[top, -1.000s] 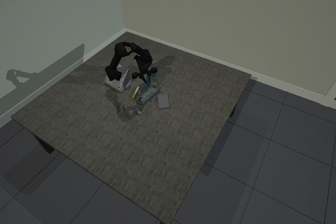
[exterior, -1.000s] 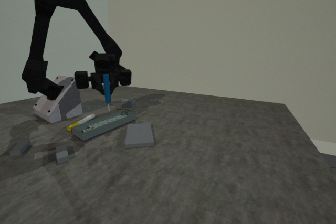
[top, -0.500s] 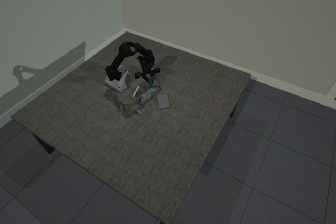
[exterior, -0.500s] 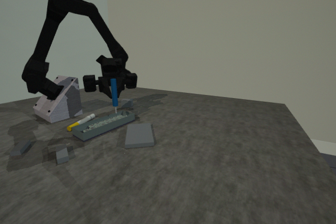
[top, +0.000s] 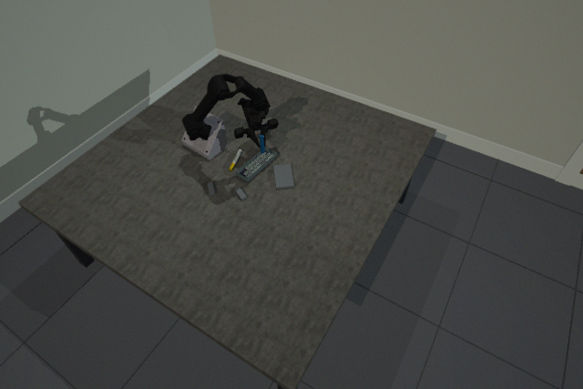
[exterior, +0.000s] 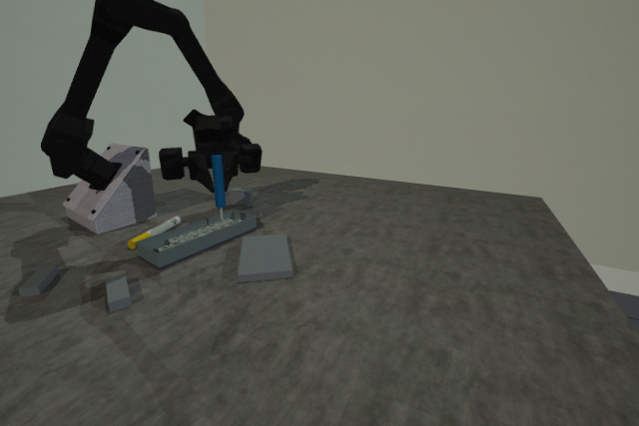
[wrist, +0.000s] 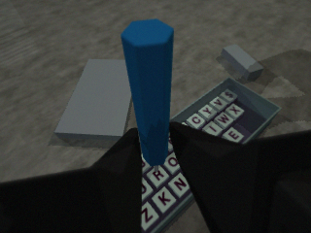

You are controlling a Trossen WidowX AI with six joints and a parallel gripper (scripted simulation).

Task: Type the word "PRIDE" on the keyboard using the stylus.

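My gripper tip is now 100 mm past the yellow-and-white pen, 80 mm to the left of it and 80 mm above it. Also, from my gripper tip: flat grey slab: 120 mm ahead, 80 mm below, 30 mm to the right; then blue stylus: 20 mm below.
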